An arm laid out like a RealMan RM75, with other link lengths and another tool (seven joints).
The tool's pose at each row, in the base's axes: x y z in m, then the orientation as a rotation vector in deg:
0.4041, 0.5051, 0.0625, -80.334, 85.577, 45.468
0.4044, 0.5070, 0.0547, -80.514, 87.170, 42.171
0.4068, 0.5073, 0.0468, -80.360, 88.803, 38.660
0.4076, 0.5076, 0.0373, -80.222, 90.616, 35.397
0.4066, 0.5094, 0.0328, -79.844, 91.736, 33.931
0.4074, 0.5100, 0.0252, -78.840, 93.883, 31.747
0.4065, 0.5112, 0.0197, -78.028, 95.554, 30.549
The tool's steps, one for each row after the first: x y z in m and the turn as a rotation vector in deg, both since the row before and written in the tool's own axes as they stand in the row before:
0.0064, 0.0010, 0.0047, 1.943, 2.179, -0.557
0.0071, -0.0011, 0.0040, 2.241, 2.149, -0.481
0.0083, 0.0009, 0.0046, 2.015, 2.250, -0.251
0.0029, 0.0022, 0.0033, 1.059, 1.083, 0.202
0.0062, 0.0009, 0.0044, 1.776, 1.761, 0.772
0.0040, 0.0023, 0.0034, 1.058, 1.210, 0.822

